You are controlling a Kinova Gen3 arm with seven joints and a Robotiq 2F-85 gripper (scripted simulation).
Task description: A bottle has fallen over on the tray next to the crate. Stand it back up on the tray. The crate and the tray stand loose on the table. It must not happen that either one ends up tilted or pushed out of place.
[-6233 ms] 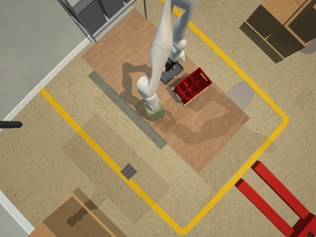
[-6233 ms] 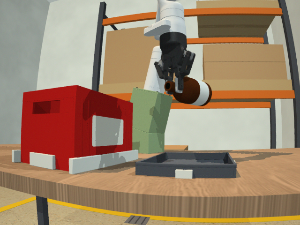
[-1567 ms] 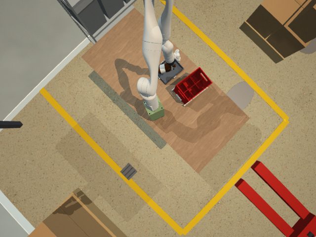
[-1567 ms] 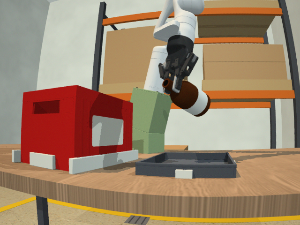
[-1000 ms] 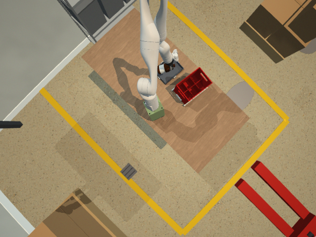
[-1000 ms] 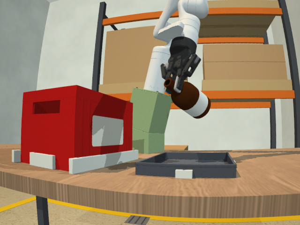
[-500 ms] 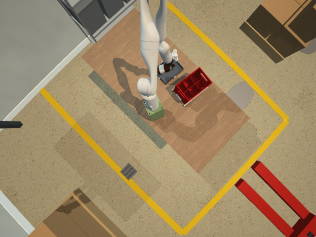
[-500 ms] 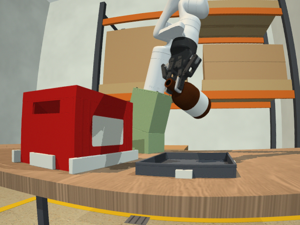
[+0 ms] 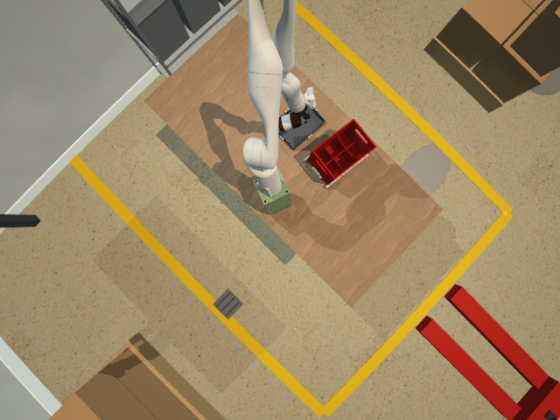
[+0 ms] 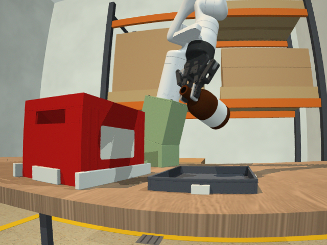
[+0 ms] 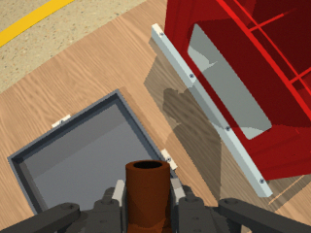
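The brown bottle lies 3 cm to the left of my hand, 3 cm behind it and 2 cm below it. Also, from my hand: red crate (25 cm to the right, 12 cm below, 1 cm behind); then dark grey tray (19 cm below, 4 cm to the left, 4 cm ahead).
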